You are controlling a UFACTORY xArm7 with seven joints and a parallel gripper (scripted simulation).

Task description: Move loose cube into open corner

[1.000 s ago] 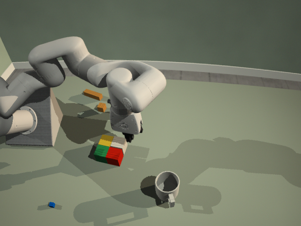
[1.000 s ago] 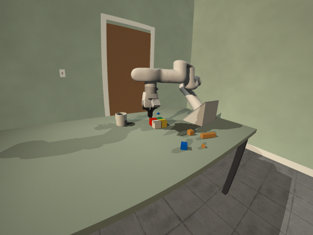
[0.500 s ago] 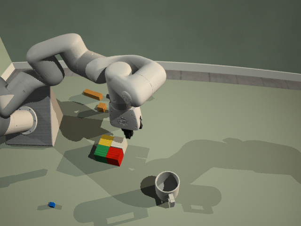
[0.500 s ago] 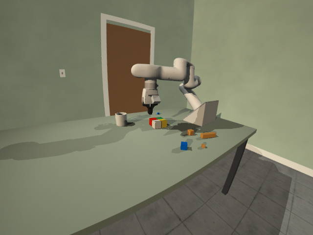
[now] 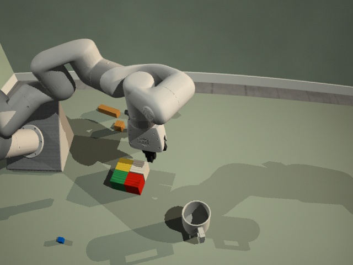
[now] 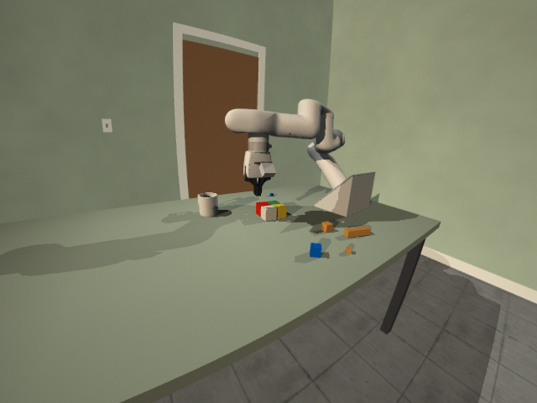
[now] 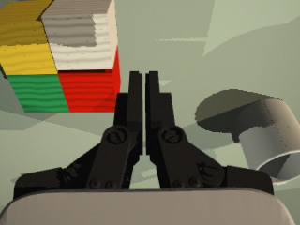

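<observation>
Now: hand 50 mm past the beige cube, 10 mm to the right of it and 100 mm above it. Round my hand: long orange block (230 mm behind, 320 mm to the left, 110 mm below); red cube (60 mm behind, 40 mm to the right, 100 mm below); yellow cube (100 mm behind, 20 mm to the left, 100 mm below).
</observation>
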